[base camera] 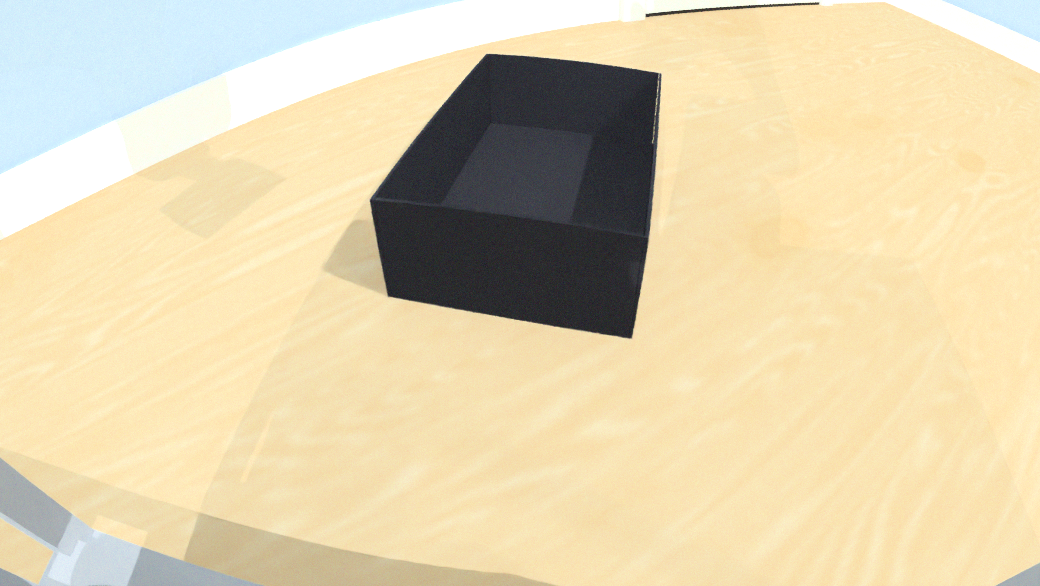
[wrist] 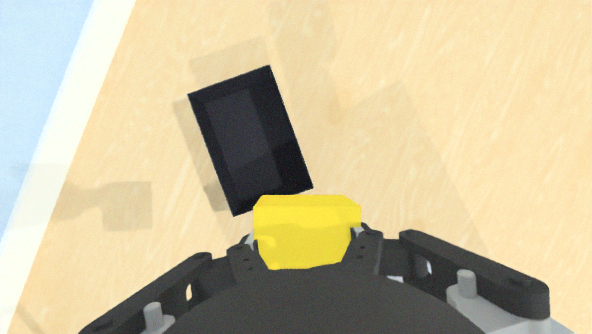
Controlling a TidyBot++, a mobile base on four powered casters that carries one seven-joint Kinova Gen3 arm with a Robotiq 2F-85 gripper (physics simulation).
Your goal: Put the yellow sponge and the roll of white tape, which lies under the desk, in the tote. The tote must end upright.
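Frame: origin at the arm's base, x ahead, y left, z up, level; centimetres.
Seen in the pictures: gripper, fingertip midpoint: [wrist: 304, 234].
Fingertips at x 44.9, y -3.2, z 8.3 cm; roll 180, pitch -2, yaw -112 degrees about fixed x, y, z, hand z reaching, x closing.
Note:
Offsets run from my fingertips to a thing's top centre. "pt": to the spot under its first point.
The black tote @(dz -37.9, dx +12.8, dy +4.5 cm) [base camera: 509, 269] [wrist: 295, 145] stands upright on the wooden floor, and its visible inside holds no object. My gripper [wrist: 304, 234] is shut on the yellow sponge @(dz +3.2, dx -2.1, dy +1.2 cm) [wrist: 305, 220], which spans the space between the two fingers. In the wrist view the sponge is at the lower middle, above the floor, and its far edge overlaps the near end of the tote. The gripper and the sponge do not show in the base camera view. The roll of white tape and the desk do not show in either view.
A light blue wall [base camera: 109, 65] [wrist: 35, 75] with a white baseboard @(pt dz -43.9, dx +38.8, dy +43.1 cm) [base camera: 291, 80] [wrist: 75, 135] runs along the left, beyond the tote. Part of the grey base frame [base camera: 94, 553] shows at the lower left of the base camera view. Shadows lie on the floor around the tote.

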